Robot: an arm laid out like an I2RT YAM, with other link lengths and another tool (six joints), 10 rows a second.
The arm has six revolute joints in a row. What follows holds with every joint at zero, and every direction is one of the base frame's. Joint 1 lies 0.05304 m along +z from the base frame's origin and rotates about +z. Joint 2 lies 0.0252 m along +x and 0.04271 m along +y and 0.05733 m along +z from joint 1 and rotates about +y. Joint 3 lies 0.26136 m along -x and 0.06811 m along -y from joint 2 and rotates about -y. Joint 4 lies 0.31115 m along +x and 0.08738 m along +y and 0.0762 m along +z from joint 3 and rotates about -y. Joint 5 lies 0.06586 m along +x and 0.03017 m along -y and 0.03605 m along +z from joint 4 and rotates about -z. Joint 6 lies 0.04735 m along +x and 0.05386 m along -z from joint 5 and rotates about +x. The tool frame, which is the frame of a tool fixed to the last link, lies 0.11 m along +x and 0.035 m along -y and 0.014 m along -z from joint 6; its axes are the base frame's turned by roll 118, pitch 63 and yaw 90 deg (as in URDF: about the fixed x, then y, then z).
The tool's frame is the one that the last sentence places.
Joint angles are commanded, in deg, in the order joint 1, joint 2, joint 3, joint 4, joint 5, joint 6. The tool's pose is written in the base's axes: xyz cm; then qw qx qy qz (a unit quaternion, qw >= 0). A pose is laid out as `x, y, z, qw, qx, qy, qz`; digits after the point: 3 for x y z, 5 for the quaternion.
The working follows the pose.
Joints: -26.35, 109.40, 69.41, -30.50, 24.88, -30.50
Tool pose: 37.512, -26.190, 2.941, 0.04730, 0.24514, 0.84836, -0.46686
Where each joint sits with the arm in this pose, in the base's axes (m; each line is computed from the numbers above, not from the rounded line before):
joint 1: 0.0000 0.0000 0.0530
joint 2: 0.0415 0.0271 0.1104
joint 3: 0.0891 -0.0725 0.3569
joint 4: 0.3854 -0.1217 0.2153
joint 5: 0.4222 -0.1736 0.1653
joint 6: 0.3807 -0.1753 0.1068
the tool: 0.3751 -0.2619 0.0294

